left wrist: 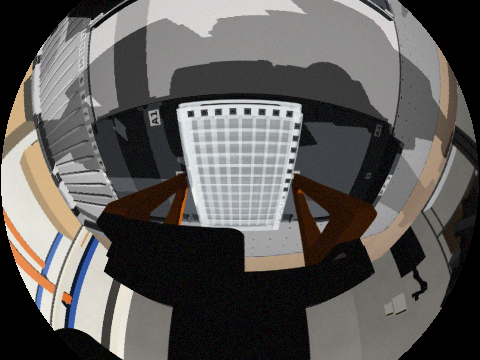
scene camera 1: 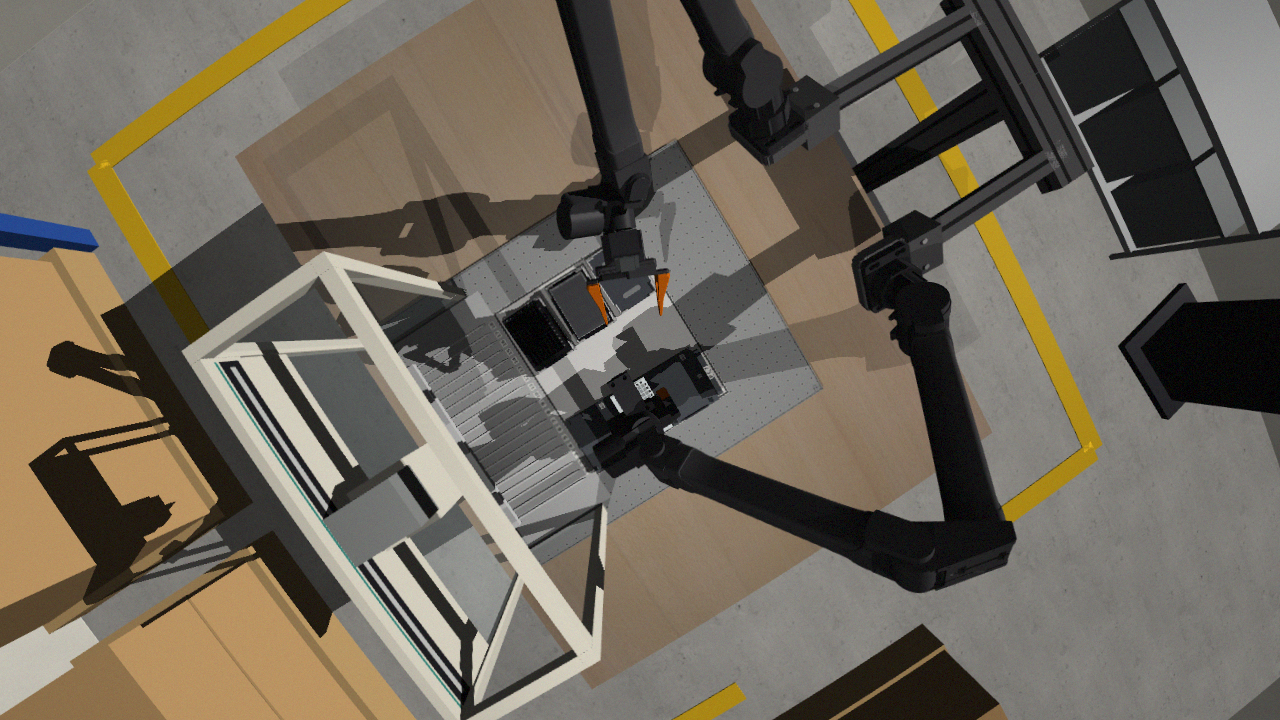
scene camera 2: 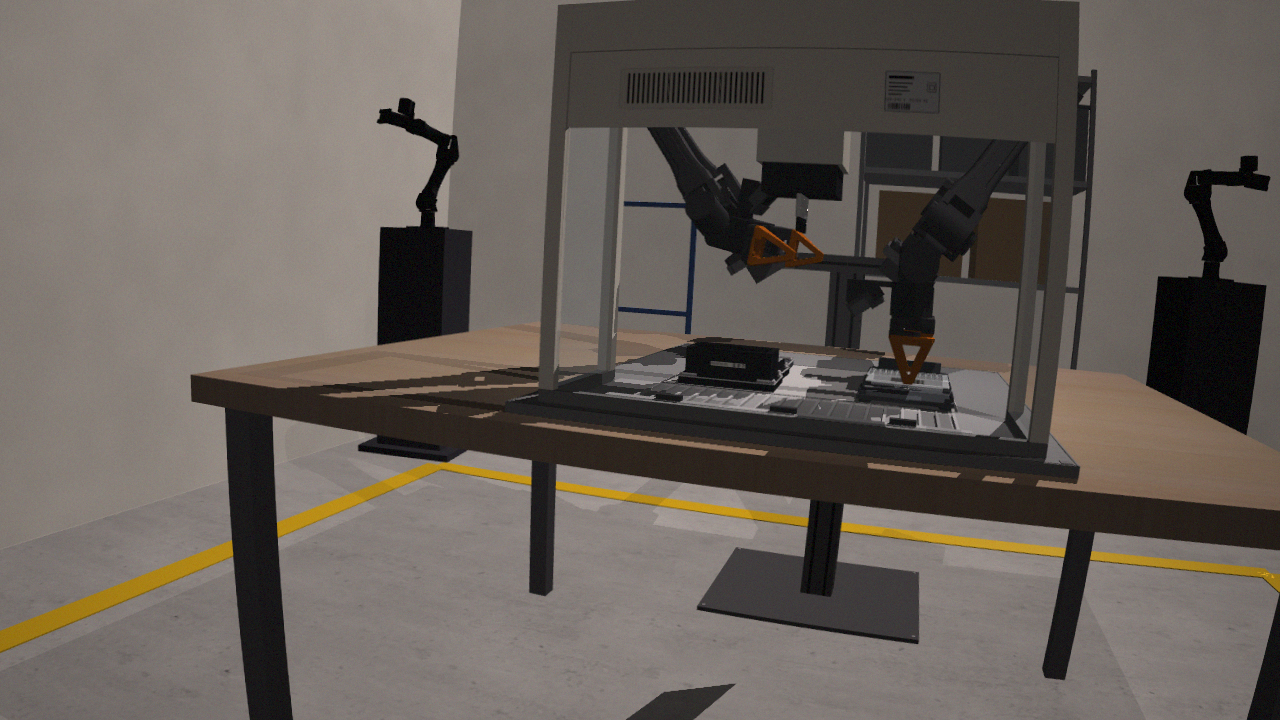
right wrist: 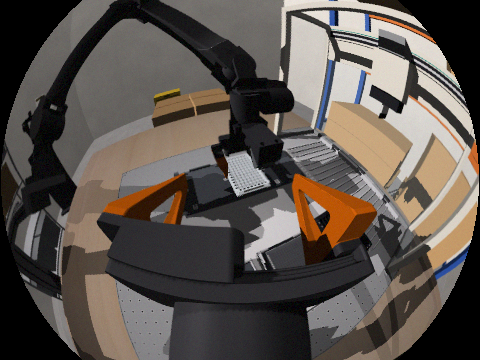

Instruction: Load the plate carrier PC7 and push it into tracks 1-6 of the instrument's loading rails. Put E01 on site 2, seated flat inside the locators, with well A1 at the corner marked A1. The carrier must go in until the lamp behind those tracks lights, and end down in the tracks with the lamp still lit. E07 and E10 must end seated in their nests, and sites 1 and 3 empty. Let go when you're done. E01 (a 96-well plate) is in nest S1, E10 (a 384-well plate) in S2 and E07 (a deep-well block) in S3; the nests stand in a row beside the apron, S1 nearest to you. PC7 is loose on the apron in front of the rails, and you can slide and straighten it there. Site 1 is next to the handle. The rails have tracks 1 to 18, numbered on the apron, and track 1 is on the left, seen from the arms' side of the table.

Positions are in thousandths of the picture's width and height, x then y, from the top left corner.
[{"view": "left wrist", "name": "left gripper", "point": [499, 499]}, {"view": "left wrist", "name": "white plate E01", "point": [499, 568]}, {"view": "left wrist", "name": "carrier PC7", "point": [724, 418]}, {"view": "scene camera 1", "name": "left gripper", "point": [501, 573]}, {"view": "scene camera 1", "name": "right gripper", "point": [495, 444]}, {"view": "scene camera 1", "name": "carrier PC7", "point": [536, 523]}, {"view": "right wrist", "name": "right gripper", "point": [501, 499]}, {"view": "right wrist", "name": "white plate E01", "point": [507, 501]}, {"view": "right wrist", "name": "carrier PC7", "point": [432, 521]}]
